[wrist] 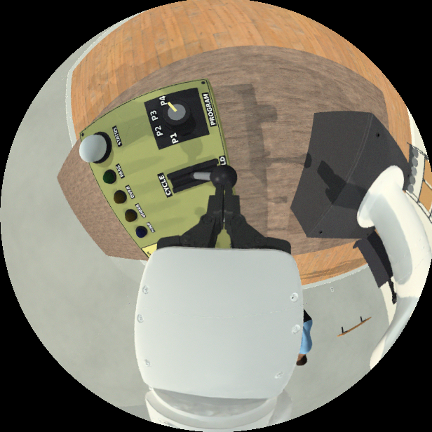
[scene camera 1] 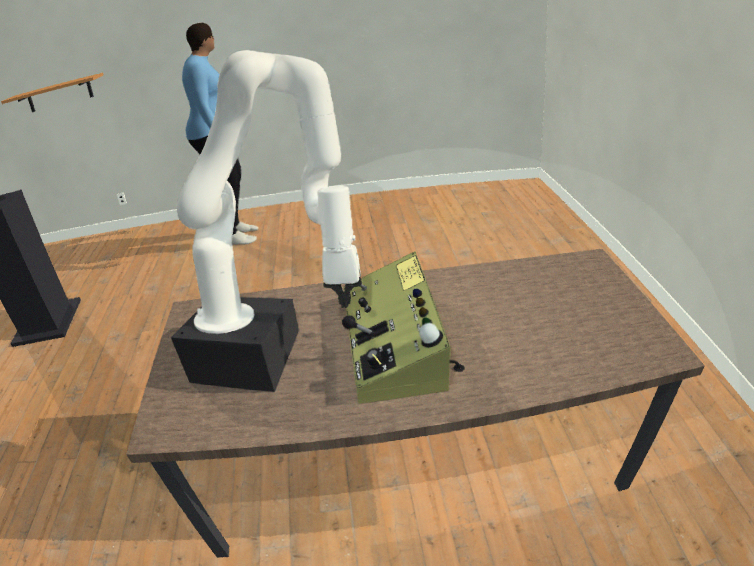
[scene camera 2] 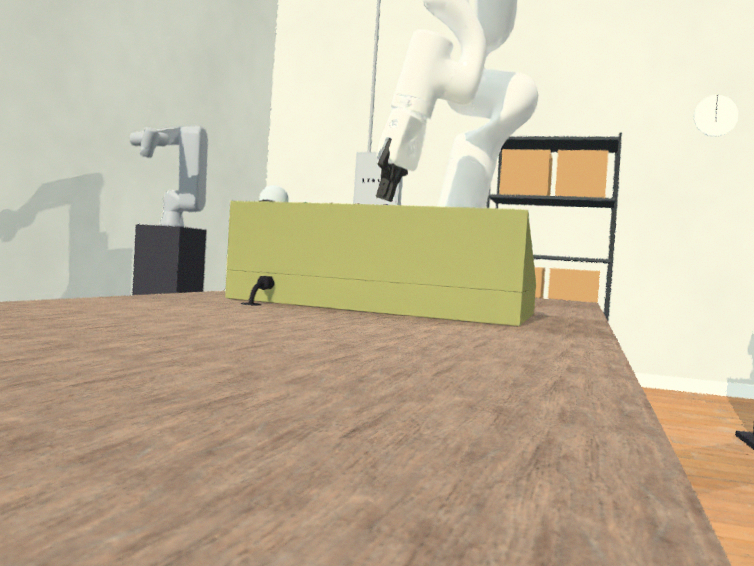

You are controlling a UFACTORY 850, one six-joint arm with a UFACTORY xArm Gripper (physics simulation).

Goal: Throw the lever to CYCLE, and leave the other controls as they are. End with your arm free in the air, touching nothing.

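Observation:
The lever (scene camera 1: 364,328) (wrist: 202,176) has a grey shaft and a black ball knob (scene camera 1: 348,322) (wrist: 223,177). It leans to the end of its slot near the arm's base, away from the CYCLE label (scene camera 1: 391,325) (wrist: 165,185). The label at the knob's end is partly covered; "LD" shows. My gripper (scene camera 1: 345,304) (scene camera 2: 384,198) (wrist: 224,193) is shut and empty, pointing down. Its tips are close beside the knob in the wrist view; contact cannot be told. The green control box (scene camera 1: 405,380) (scene camera 2: 377,243) (wrist: 137,125) hides the lever in scene camera 2.
The PROGRAM dial (scene camera 1: 373,358) (wrist: 176,112) points at P4. The white STATUS dome (scene camera 1: 429,333) (scene camera 2: 274,194) (wrist: 93,148) and several small lamps line the box's high side. Small black controls (scene camera 1: 364,304) stand near the gripper. A cable (scene camera 1: 456,366) (scene camera 2: 258,287) leaves the back. The black arm base (scene camera 1: 228,359) (wrist: 335,175) stands opposite.

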